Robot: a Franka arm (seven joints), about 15 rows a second.
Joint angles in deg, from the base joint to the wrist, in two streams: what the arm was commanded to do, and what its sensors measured. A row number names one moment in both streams.
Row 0, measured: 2.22, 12.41, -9.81, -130.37, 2.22, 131.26, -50.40
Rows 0 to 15, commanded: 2.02, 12.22, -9.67, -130.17, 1.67, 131.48, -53.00; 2.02, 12.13, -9.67, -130.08, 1.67, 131.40, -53.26; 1.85, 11.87, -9.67, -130.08, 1.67, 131.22, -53.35; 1.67, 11.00, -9.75, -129.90, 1.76, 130.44, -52.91; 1.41, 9.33, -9.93, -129.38, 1.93, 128.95, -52.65; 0.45, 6.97, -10.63, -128.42, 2.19, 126.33, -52.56; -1.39, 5.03, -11.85, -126.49, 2.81, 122.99, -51.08; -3.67, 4.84, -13.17, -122.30, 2.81, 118.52, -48.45; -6.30, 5.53, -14.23, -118.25, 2.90, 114.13, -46.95; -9.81, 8.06, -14.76, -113.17, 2.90, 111.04, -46.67; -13.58, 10.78, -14.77, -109.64, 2.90, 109.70, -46.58; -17.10, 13.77, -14.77, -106.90, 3.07, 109.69, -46.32; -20.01, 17.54, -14.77, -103.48, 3.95, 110.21, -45.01; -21.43, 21.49, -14.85, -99.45, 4.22, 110.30, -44.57; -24.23, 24.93, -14.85, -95.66, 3.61, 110.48, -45.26; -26.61, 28.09, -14.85, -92.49, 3.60, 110.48, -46.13
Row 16, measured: -23.06, 17.95, -15.65, -103.01, 2.95, 111.73, -47.19
